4 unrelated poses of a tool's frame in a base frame.
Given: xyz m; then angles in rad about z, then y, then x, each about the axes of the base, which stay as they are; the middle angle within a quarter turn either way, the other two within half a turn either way.
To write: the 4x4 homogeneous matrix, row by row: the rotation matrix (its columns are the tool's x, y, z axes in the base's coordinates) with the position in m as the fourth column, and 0 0 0 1 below. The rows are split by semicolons. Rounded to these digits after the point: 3 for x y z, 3 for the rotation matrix.
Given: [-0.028 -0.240 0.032 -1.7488 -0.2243 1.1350]
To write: -0.173 0.960 -0.222 -0.028; -0.380 -0.273 -0.884 -0.240; -0.909 -0.068 0.412 0.032; 0 0 0 1
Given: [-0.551 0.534 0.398 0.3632 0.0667 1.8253]
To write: 0.933 -0.354 0.067 -0.551; -0.029 -0.258 -0.966 0.534; 0.360 0.899 -0.251 0.398; 0 0 0 1
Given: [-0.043 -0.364 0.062 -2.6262 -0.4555 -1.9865]
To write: -0.781 0.443 -0.440 -0.043; -0.151 0.550 0.822 -0.364; 0.605 0.708 -0.363 0.062; 0 0 0 1
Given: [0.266 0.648 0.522 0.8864 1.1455 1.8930]
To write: 0.261 -0.320 0.911 0.266; 0.301 -0.870 -0.391 0.648; 0.917 0.376 -0.131 0.522; 0 0 0 1
